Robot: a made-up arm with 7 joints.
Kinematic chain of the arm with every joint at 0, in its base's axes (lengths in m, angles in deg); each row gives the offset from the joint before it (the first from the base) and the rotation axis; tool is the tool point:
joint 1: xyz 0 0.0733 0 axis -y
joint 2: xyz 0 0.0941 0 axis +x
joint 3: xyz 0 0 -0.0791 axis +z
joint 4: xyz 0 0 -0.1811 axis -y
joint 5: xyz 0 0 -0.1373 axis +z
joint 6: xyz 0 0 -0.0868 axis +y
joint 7: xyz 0 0 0 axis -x
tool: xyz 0 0 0
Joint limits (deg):
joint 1: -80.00..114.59
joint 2: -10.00..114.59
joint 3: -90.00..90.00
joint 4: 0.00..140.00
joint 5: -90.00..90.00
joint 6: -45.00..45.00
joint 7: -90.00..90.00
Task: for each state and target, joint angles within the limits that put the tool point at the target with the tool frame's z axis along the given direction. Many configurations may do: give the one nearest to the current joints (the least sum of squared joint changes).
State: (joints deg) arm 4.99 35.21 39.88 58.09 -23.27 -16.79 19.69
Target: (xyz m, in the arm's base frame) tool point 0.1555 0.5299 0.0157 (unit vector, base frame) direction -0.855 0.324 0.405
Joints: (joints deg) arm -9.49 72.38 44.64 71.03 2.65 -45.00 64.14
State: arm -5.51 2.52 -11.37 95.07 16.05 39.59 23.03
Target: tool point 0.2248 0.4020 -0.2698 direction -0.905 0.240 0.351
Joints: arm 8.68 28.68 18.72 58.78 33.45 23.77 38.07
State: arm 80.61 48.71 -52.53 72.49 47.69 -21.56 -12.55
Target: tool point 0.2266 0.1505 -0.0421 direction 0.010 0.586 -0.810
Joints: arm 57.68 46.10 -62.72 123.59 42.66 -42.61 -8.57
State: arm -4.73 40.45 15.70 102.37 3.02 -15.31 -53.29
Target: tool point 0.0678 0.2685 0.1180 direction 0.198 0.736 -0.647
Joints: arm 19.51 82.59 44.32 139.88 -1.79 -12.00 -23.41
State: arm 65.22 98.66 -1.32 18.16 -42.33 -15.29 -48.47
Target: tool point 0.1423 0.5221 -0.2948 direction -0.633 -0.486 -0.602
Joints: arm 19.34 47.83 -4.62 9.44 -43.07 -17.74 -75.38
